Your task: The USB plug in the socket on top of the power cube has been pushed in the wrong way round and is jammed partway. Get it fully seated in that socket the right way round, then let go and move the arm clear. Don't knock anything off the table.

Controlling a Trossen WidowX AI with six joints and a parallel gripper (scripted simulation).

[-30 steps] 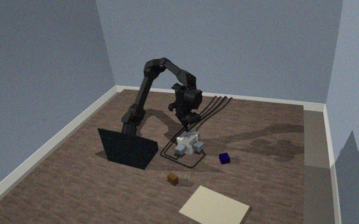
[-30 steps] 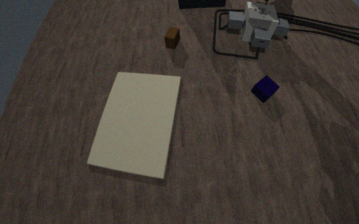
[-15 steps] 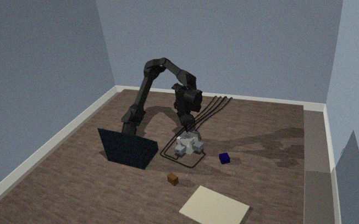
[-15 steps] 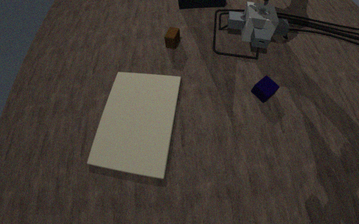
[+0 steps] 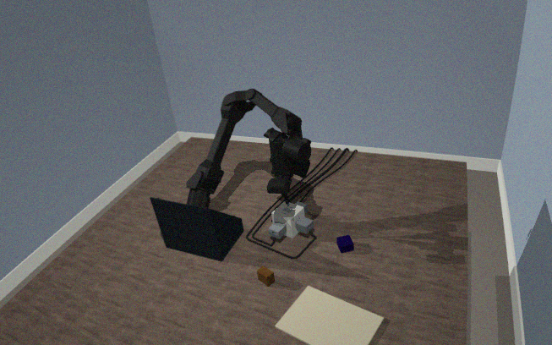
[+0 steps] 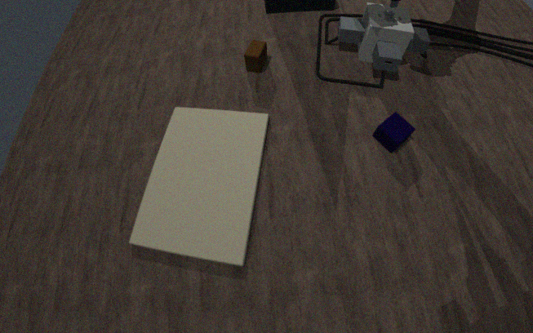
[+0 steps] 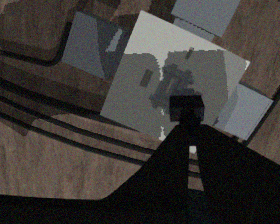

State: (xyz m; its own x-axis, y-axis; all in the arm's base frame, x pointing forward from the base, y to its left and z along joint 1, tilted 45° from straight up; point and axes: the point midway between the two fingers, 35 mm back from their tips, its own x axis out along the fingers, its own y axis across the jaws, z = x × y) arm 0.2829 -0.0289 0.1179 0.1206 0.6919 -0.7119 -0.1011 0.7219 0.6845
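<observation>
My gripper tip is now 2 cm above the black USB plug. From my gripper tip the other things lie so: blue cube (20 cm ahead, 12 cm below, 6 cm to the right); cream sheet (35 cm to the right, 20 cm ahead, 13 cm below); brown cube (24 cm to the right, 12 cm below, 1 cm behind).
</observation>
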